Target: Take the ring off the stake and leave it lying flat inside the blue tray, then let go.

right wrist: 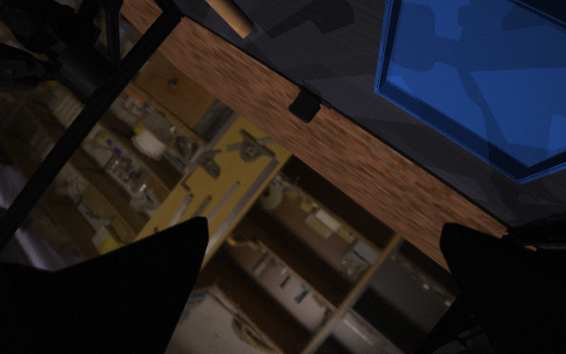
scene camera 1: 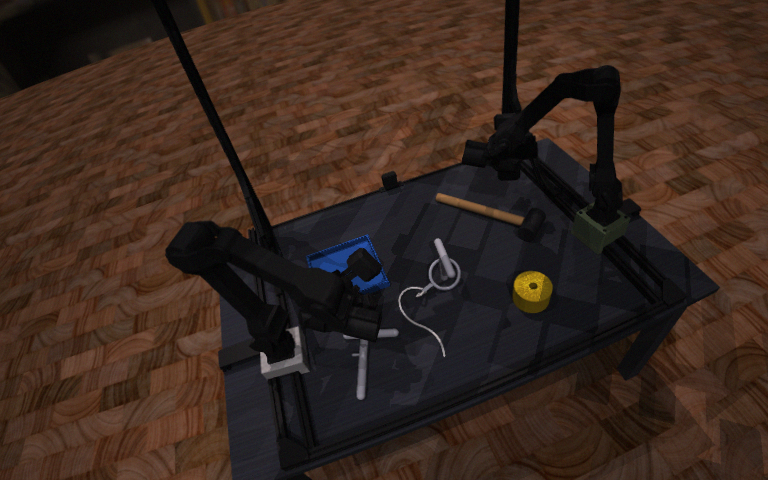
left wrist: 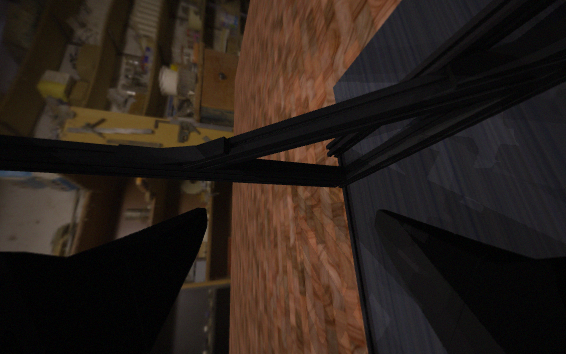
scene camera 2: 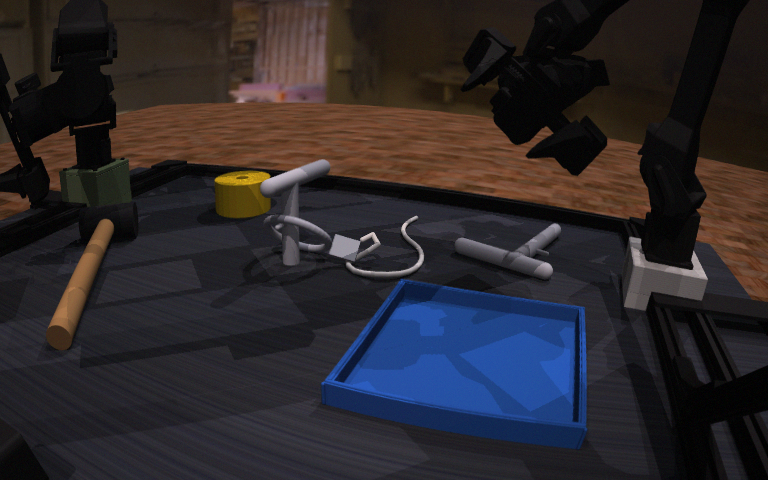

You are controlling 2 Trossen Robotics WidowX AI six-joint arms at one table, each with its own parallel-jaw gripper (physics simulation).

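Frame: origin at the left arm's base, x left, y back, z up, level; metres.
Seen in the pictures: left gripper, fingertip midpoint: [right wrist: 105, 34] [left wrist: 292, 217]; right gripper, fingertip midpoint: [right wrist: 324, 231] [scene camera 1: 351, 260] [scene camera 2: 495, 120]; left arm's base, origin of the base link: [scene camera 1: 603, 215] [scene camera 2: 93, 164]; right arm's base, origin of the base link: [scene camera 1: 280, 348] [scene camera 2: 666, 256].
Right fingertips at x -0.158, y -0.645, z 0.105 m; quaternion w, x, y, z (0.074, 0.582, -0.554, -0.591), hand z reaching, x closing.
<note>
Pixels of each thing's top centre, then the offset from my right fingertips to it. "spot": a spot on its surface instead.
- light grey ring, surface spot: [scene camera 2: 313, 226] [scene camera 1: 429, 267] spot: dz -0.134, dx +0.020, dy +0.184 m
- standing T-shaped stake, middle of its top: [scene camera 2: 297, 168] [scene camera 1: 444, 254] dz -0.077, dx +0.048, dy +0.212 m
- small block, surface spot: [scene camera 2: 344, 247] spot: dz -0.165, dx +0.047, dy +0.155 m
- blue tray, middle of its top: [scene camera 2: 479, 341] [right wrist: 475, 96] [scene camera 1: 345, 267] dz -0.163, dx -0.134, dy +0.002 m
- mallet, middle of its top: [scene camera 2: 85, 239] [scene camera 1: 486, 203] dz -0.135, dx -0.087, dy +0.446 m
- yellow cylinder, middle of its top: [scene camera 2: 242, 177] [scene camera 1: 533, 285] dz -0.135, dx +0.211, dy +0.357 m
- T-shaped piece, middle of its top: [scene camera 2: 527, 234] [scene camera 1: 368, 361] dz -0.165, dx +0.152, dy -0.066 m
A light grey ring [scene camera 1: 429, 275] [scene camera 2: 313, 226] sits tilted around the upright post of a standing T-shaped stake [scene camera 1: 442, 254] [scene camera 2: 290, 198], below its crossbar. A small block [scene camera 2: 344, 247] and a white cord [scene camera 1: 424, 328] [scene camera 2: 390, 275] trail from the ring. The blue tray [scene camera 1: 339, 246] [scene camera 2: 453, 418] [right wrist: 450, 135] lies flat with no ring in it. My right gripper [scene camera 1: 365, 294] [scene camera 2: 499, 121] [right wrist: 324, 231] is open and empty, raised above the table and apart from the ring. My left gripper [scene camera 1: 490, 164] [left wrist: 292, 217] is open and empty, high near the table's far edge, away from ring and tray.
A mallet [scene camera 1: 481, 209] [scene camera 2: 84, 271] [right wrist: 235, 20] lies beyond the stake in scene camera 1. A yellow cylinder [scene camera 1: 532, 294] [scene camera 2: 242, 198] stands to the stake's right there. Another T-shaped piece [scene camera 1: 361, 373] [scene camera 2: 498, 257] lies on its side near the right arm's base.
</note>
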